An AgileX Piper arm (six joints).
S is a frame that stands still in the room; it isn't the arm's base.
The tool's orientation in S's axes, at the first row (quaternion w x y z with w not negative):
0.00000 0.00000 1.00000 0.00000
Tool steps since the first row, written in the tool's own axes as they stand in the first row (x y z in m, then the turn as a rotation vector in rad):
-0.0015 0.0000 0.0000 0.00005 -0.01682 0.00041
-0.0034 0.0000 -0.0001 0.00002 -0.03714 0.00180
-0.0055 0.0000 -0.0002 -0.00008 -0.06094 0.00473
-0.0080 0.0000 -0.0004 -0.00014 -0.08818 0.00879
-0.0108 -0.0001 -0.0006 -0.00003 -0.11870 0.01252
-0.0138 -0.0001 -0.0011 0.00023 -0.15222 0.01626
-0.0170 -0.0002 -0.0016 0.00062 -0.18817 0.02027
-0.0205 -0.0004 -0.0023 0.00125 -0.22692 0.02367
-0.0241 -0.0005 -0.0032 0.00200 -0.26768 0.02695
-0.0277 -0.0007 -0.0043 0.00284 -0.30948 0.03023
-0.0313 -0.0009 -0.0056 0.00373 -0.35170 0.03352
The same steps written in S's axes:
0.0015 0.0000 0.0000 -0.00005 -0.01682 -0.00041
0.0034 0.0000 0.0001 -0.00002 -0.03714 -0.00180
0.0055 0.0000 0.0002 0.00008 -0.06094 -0.00473
0.0080 0.0000 0.0004 0.00014 -0.08818 -0.00879
0.0108 -0.0001 0.0006 0.00003 -0.11870 -0.01252
0.0138 -0.0001 0.0011 -0.00023 -0.15222 -0.01626
0.0170 -0.0002 0.0016 -0.00062 -0.18817 -0.02027
0.0205 -0.0004 0.0023 -0.00125 -0.22692 -0.02367
0.0241 -0.0005 0.0032 -0.00200 -0.26768 -0.02695
0.0277 -0.0007 0.0043 -0.00284 -0.30948 -0.03023
0.0313 -0.0009 0.0056 -0.00373 -0.35170 -0.03352

